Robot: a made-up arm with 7 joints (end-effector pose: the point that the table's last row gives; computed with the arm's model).
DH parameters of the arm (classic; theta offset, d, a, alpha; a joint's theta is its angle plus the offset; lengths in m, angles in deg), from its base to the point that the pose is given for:
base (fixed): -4.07 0 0 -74.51
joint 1: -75.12 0.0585 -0.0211 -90
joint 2: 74 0.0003 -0.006 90
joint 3: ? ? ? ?
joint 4: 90 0.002 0.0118 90
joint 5: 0 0.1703 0.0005 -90
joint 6: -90 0 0.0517 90
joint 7: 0 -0.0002 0 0
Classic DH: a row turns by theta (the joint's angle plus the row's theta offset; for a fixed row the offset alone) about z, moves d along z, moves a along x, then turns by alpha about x.
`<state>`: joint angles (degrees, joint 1 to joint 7).
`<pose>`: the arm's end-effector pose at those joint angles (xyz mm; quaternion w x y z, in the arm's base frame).
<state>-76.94 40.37 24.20 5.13 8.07 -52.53 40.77</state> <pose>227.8 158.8 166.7 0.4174 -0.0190 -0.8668 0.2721</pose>
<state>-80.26 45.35 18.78 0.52 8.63 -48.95 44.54</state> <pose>207.5 139.4 188.7 0.3805 -0.0116 -0.8923 0.2426</pose>
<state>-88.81 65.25 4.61 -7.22 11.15 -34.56 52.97</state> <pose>161.3 107.2 229.8 0.3080 0.0980 -0.9172 0.2329</pose>
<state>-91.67 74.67 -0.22 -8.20 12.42 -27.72 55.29</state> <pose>148.7 106.8 241.6 0.2807 0.1682 -0.9063 0.2674</pose>
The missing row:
joint 3: 90 -0.1796 0.0157 -90
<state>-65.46 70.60 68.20 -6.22 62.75 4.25 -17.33</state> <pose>21.1 287.9 191.0 0.4578 0.4575 -0.2227 0.7291</pose>
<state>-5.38 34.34 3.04 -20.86 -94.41 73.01 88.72</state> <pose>174.9 99.0 -151.9 0.7813 0.1052 0.5788 0.2084</pose>
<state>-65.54 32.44 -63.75 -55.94 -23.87 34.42 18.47</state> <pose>103.4 -80.3 -25.2 0.7431 0.2134 -0.2746 -0.5717</pose>
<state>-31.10 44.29 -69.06 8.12 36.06 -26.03 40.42</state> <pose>156.7 29.3 -269.0 0.7417 0.4124 -0.3207 -0.4207</pose>
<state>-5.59 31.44 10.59 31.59 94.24 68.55 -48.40</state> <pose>134.6 280.9 -226.3 0.3212 0.4980 0.7666 0.2474</pose>
